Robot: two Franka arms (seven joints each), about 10 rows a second.
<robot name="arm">
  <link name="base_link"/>
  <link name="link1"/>
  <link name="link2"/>
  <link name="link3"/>
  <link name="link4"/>
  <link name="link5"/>
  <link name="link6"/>
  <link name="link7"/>
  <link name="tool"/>
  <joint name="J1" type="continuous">
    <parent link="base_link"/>
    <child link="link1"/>
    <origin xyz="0 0 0.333"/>
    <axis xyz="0 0 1"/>
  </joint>
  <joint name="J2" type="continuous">
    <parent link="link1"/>
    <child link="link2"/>
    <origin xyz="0 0 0" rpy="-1.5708 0 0"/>
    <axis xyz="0 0 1"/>
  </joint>
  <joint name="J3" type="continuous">
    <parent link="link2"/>
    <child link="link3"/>
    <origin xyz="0 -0.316 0" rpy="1.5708 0 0"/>
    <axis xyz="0 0 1"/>
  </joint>
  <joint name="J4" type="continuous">
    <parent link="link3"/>
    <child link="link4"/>
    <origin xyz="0.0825 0 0" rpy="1.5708 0 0"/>
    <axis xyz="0 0 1"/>
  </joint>
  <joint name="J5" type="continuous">
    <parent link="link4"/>
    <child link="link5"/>
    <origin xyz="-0.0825 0.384 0" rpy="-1.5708 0 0"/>
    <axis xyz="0 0 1"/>
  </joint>
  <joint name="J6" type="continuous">
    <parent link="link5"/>
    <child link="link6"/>
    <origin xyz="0 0 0" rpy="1.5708 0 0"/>
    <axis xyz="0 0 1"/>
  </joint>
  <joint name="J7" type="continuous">
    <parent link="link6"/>
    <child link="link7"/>
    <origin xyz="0.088 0 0" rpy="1.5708 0 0"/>
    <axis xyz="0 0 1"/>
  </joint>
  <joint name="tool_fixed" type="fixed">
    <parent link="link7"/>
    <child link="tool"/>
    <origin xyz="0 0 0.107"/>
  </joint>
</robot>
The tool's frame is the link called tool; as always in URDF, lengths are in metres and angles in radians. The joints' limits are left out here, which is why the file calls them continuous.
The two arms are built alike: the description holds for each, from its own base.
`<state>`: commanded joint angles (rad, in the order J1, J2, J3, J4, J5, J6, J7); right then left.
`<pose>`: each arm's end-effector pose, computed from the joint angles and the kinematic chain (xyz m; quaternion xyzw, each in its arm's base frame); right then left.
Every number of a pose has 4 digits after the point. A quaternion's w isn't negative.
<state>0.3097 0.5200 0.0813 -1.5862 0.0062 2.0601 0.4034 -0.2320 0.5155 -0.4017 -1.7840 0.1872 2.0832 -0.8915</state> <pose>0.6349 0.2542 0.3313 -0.9994 0.0126 0.0294 0.0126 0.5277 -0.3533 0.2718 -0.9921 -0.0905 0.0757 0.0427</pose>
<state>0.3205 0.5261 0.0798 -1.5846 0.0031 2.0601 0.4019 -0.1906 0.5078 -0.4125 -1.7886 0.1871 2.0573 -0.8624</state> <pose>0.6329 0.2602 0.3279 -0.9994 0.0064 0.0309 0.0102 0.5352 -0.3344 0.2739 -0.9911 -0.0910 0.0850 0.0471</pose>
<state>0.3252 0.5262 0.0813 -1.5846 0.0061 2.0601 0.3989 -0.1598 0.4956 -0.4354 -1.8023 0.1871 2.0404 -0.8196</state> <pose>0.6313 0.2642 0.3278 -0.9994 0.0027 0.0317 0.0117 0.5336 -0.3269 0.2769 -0.9918 -0.0731 0.0933 0.0477</pose>
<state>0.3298 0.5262 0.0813 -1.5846 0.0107 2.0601 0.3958 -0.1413 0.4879 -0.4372 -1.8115 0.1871 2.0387 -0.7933</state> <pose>0.6299 0.2673 0.3278 -0.9994 0.0000 0.0325 0.0135 0.5365 -0.3171 0.2777 -0.9920 -0.0677 0.0949 0.0477</pose>
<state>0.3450 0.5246 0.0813 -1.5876 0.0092 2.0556 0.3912 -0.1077 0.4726 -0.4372 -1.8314 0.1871 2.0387 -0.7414</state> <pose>0.6247 0.2763 0.3272 -0.9993 -0.0104 0.0350 0.0116 0.5416 -0.2975 0.2785 -0.9925 -0.0570 0.0975 0.0476</pose>
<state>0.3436 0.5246 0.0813 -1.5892 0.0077 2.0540 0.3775 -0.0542 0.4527 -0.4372 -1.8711 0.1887 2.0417 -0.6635</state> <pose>0.6246 0.2752 0.3263 -0.9991 -0.0169 0.0361 0.0106 0.5458 -0.2656 0.2740 -0.9923 -0.0412 0.1058 0.0494</pose>
